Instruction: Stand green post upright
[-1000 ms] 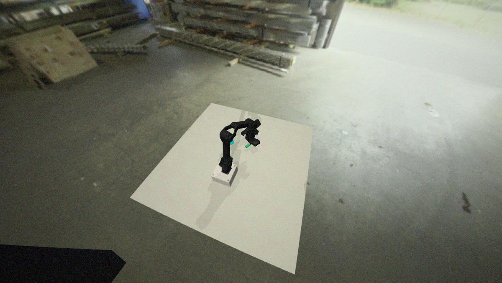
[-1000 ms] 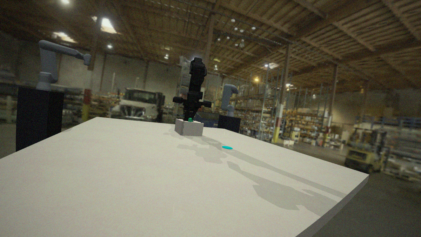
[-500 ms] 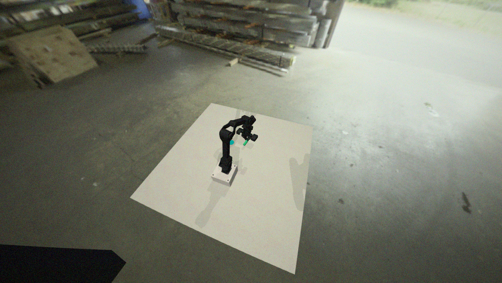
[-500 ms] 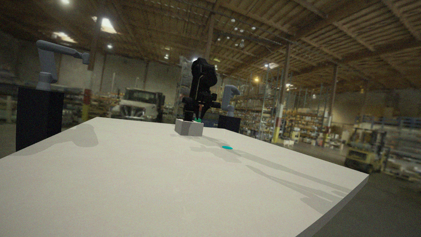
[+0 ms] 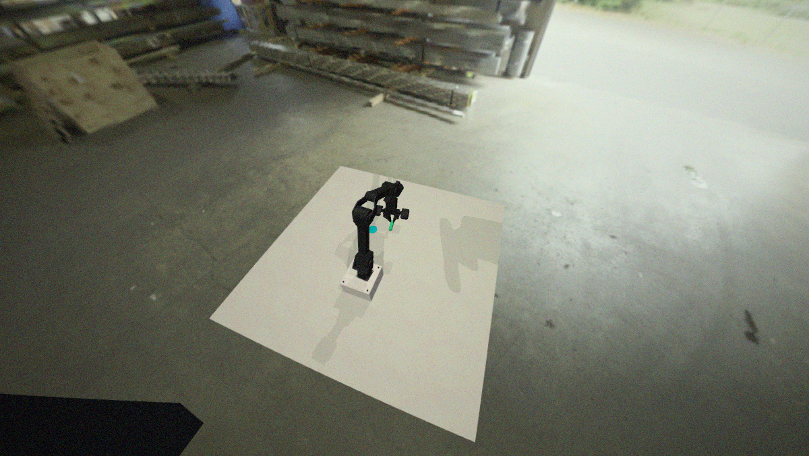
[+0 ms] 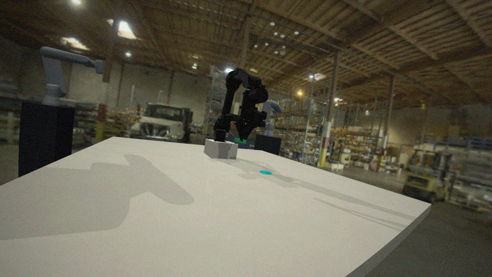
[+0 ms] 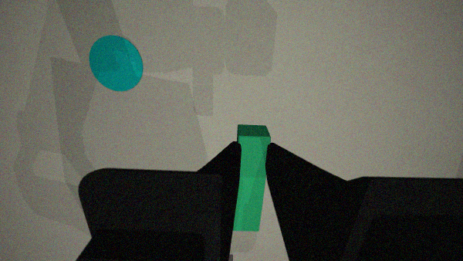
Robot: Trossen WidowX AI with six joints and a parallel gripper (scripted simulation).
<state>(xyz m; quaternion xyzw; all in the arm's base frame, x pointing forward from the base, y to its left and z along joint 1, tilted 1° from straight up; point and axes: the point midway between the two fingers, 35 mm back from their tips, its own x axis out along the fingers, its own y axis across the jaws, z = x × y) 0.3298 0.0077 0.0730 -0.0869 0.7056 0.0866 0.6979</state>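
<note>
The green post is 2 cm behind my gripper tip and 1 cm to the right of it. Round my gripper tip: cyan circle 14 cm to the left, 14 cm below.
</note>
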